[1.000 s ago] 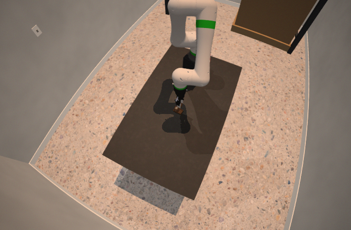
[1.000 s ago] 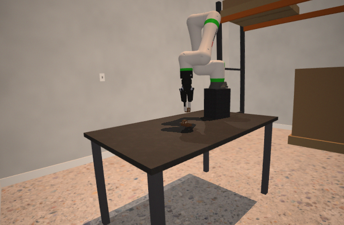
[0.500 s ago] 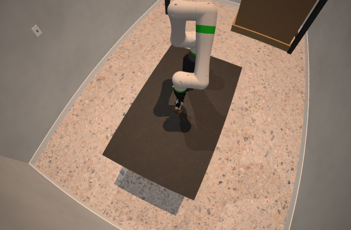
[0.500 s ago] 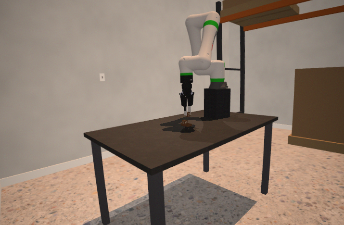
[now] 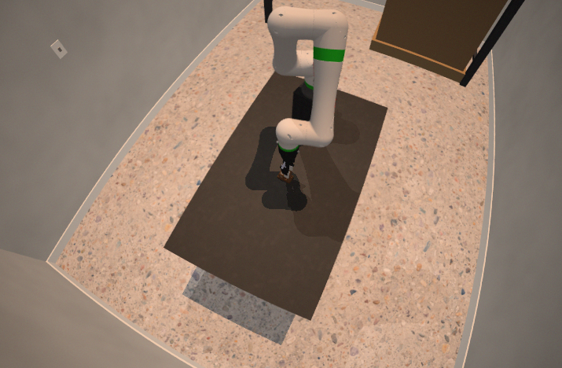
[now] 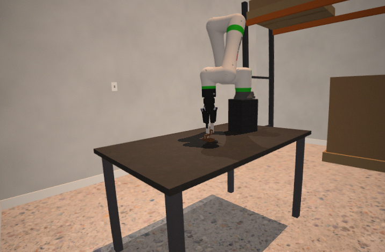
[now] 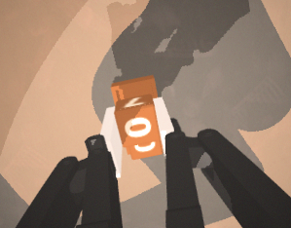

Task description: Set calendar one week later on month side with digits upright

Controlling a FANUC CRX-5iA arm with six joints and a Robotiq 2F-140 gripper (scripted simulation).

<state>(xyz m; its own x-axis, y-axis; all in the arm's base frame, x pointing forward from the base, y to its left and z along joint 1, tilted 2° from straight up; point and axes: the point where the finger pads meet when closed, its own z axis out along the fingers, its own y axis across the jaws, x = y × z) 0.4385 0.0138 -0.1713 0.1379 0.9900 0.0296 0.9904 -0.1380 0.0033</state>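
Right now my hand is 80 mm above the brown tray and 20 mm to the left of it.
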